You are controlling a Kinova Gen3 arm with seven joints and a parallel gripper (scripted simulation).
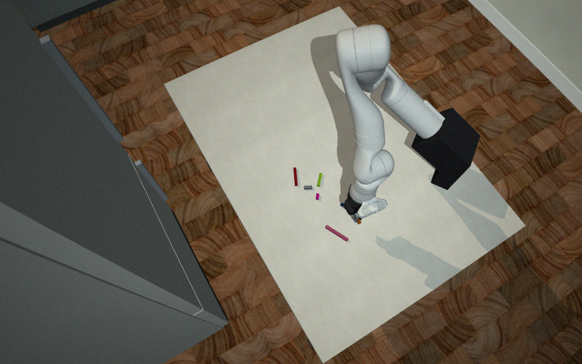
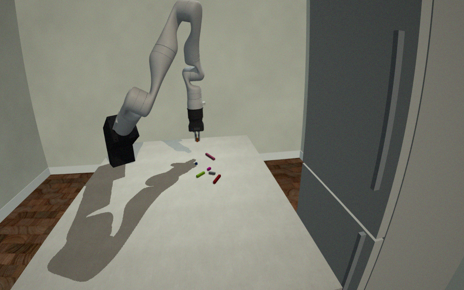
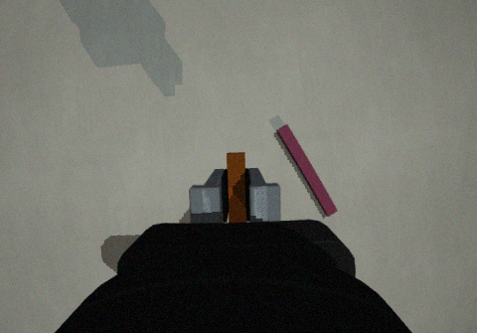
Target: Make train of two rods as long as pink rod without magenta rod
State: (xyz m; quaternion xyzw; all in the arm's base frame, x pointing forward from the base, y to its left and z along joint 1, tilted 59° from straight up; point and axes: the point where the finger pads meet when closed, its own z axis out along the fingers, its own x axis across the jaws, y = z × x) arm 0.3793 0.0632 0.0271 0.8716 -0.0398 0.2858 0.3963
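Now: hand 60 mm short of the pink rod, 20 mm to the left of it and 110 mm above it. Also, from my hand: blue rod: 40 mm behind, 80 mm to the right, 110 mm below; then orange rod: 10 mm below; then magenta rod: 170 mm to the right, 110 mm below.
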